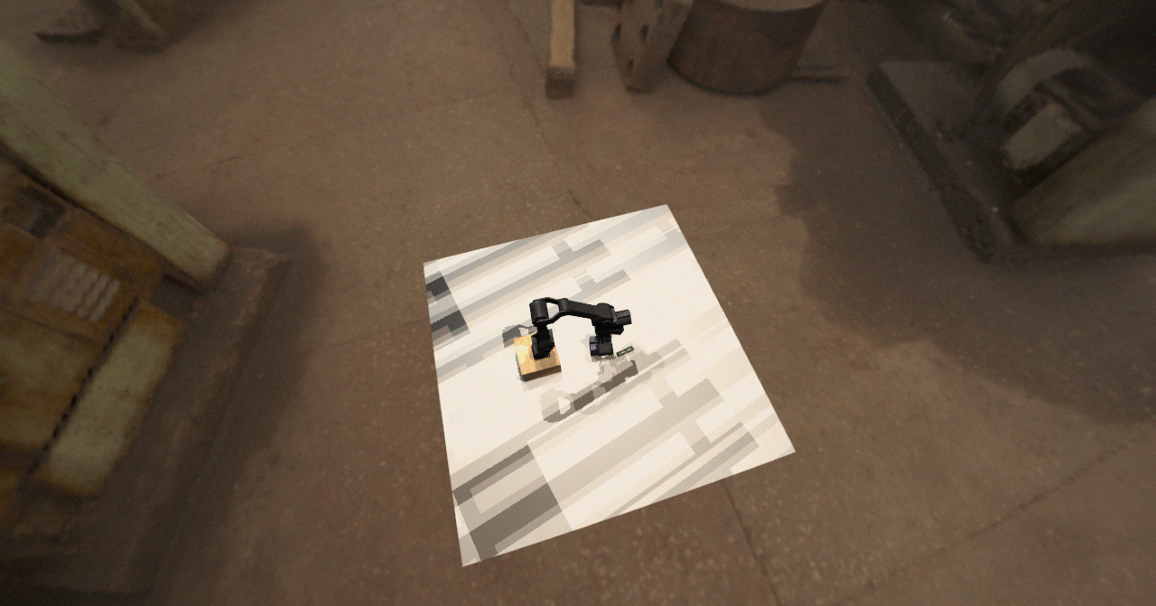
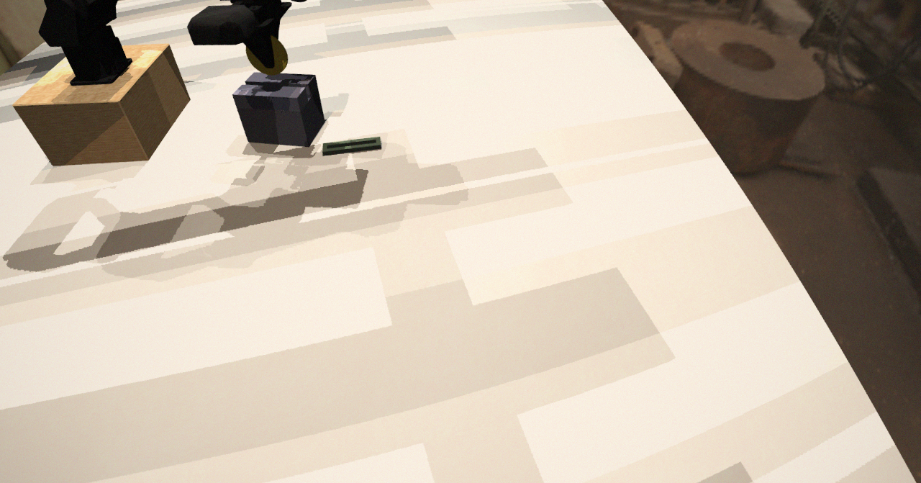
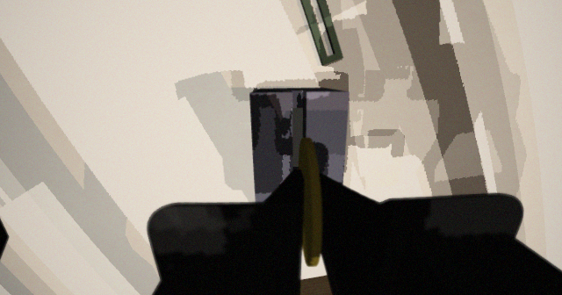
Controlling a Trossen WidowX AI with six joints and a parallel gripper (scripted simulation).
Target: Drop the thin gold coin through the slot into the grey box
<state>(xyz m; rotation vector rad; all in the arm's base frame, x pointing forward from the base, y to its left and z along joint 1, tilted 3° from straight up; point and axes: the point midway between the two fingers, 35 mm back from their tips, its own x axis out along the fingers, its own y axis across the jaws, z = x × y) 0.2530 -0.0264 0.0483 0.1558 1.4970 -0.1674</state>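
Now: the gold coin 20 mm above my gripper tip.
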